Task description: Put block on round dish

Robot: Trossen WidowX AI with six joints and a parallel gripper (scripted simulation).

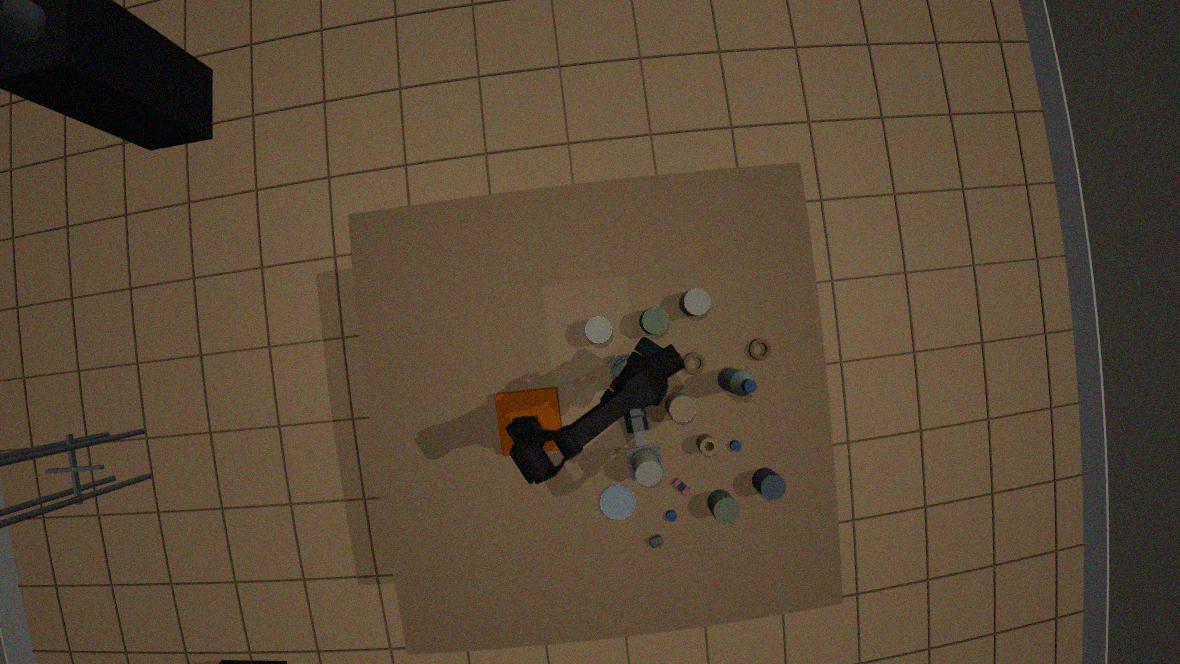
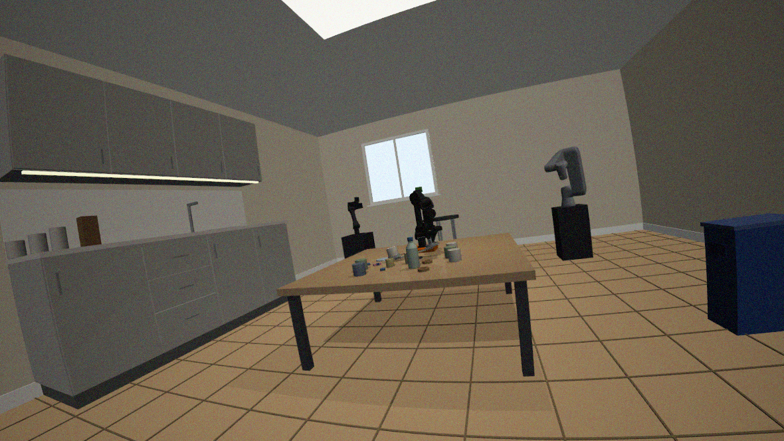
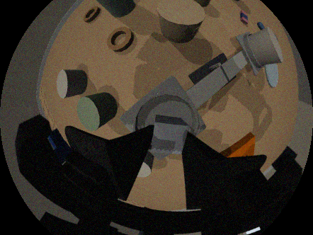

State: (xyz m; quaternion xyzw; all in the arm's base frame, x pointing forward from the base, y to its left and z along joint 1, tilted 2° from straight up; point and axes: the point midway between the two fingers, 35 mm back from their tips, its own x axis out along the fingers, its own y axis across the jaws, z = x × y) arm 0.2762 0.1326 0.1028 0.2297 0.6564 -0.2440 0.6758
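The round light-blue dish lies 36 cm to the right of my gripper tip, 9 cm below it and 5 cm behind it. Round my gripper tip: grey balance: 12 cm to the right, 5 cm below, 2 cm ahead; then grey block: 1 cm above; then tan cylinder: 12 cm ahead, 11 cm to the right, 6 cm below.
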